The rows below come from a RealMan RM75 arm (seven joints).
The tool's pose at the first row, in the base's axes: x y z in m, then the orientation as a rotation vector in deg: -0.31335 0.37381 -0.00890 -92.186 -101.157 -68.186
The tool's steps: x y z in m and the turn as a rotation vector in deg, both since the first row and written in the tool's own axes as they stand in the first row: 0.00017 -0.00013 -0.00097 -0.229 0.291 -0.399; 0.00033 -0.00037 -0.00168 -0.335 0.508 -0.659; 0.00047 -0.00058 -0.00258 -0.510 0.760 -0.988; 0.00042 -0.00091 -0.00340 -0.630 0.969 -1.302; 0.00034 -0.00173 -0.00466 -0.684 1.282 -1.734; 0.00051 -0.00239 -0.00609 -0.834 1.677 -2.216; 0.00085 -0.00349 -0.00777 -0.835 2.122 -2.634; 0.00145 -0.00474 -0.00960 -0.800 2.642 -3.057
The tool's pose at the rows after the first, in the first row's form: -0.31371 0.37310 -0.00830 -91.784 -101.303 -68.788; -0.31412 0.37262 -0.00787 -91.472 -101.394 -69.149; -0.31453 0.37196 -0.00736 -91.119 -101.508 -69.637; -0.31501 0.37127 -0.00707 -90.782 -101.652 -70.033; -0.31604 0.37023 -0.00672 -90.232 -101.868 -70.472; -0.31700 0.36917 -0.00603 -89.626 -102.049 -71.085; -0.31847 0.36803 -0.00520 -88.938 -102.180 -71.536; -0.32017 0.36692 -0.00413 -88.159 -102.278 -71.993
